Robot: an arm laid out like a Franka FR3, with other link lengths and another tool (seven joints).
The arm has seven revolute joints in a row. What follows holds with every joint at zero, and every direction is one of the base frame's.
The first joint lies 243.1 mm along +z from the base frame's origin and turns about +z.
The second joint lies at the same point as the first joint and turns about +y.
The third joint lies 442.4 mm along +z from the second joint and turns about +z.
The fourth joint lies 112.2 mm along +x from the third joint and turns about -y.
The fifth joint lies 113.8 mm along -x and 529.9 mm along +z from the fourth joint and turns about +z.
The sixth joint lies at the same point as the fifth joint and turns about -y.
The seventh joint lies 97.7 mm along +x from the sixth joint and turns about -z.
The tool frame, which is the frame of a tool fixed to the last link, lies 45 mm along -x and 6 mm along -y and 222 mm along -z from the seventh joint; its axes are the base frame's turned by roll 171.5, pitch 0 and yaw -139.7 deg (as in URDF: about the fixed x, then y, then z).
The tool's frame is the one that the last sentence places.
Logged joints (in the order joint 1, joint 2, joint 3, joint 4, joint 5, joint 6, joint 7), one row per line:
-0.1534, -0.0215, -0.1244, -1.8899, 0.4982, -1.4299, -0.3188
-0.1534, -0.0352, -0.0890, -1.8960, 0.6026, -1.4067, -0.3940
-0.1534, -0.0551, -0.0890, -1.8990, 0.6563, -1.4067, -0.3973
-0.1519, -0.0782, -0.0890, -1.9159, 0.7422, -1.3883, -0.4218
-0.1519, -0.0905, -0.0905, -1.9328, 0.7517, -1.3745, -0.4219
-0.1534, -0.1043, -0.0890, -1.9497, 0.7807, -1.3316, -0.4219
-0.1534, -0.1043, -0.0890, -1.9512, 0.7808, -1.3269, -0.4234
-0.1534, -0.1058, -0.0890, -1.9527, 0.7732, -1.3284, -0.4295
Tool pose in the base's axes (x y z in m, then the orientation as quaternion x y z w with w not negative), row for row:
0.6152, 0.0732, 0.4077, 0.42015, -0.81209, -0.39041, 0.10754
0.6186, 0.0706, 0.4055, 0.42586, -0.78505, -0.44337, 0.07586
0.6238, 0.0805, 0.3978, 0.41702, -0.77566, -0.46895, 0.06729
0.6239, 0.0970, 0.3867, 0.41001, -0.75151, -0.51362, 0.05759
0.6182, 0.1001, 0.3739, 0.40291, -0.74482, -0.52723, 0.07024
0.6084, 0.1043, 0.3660, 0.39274, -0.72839, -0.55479, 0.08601
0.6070, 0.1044, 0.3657, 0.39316, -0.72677, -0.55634, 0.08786
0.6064, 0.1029, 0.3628, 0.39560, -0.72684, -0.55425, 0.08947
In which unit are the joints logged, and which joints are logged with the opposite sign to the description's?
The joints are logged in radians. Opposite sign: joint 2, joint 3, joint 6.
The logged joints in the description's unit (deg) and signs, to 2 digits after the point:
-8.79, 1.23, 7.13, -108.28, 28.54, 81.93, -18.27
-8.79, 2.02, 5.10, -108.63, 34.53, 80.60, -22.57
-8.79, 3.16, 5.10, -108.80, 37.60, 80.60, -22.76
-8.70, 4.48, 5.10, -109.77, 42.52, 79.54, -24.17
-8.70, 5.19, 5.19, -110.74, 43.07, 78.75, -24.17
-8.79, 5.98, 5.10, -111.71, 44.73, 76.30, -24.17
-8.79, 5.98, 5.10, -111.80, 44.74, 76.03, -24.26
-8.79, 6.06, 5.10, -111.88, 44.30, 76.11, -24.61

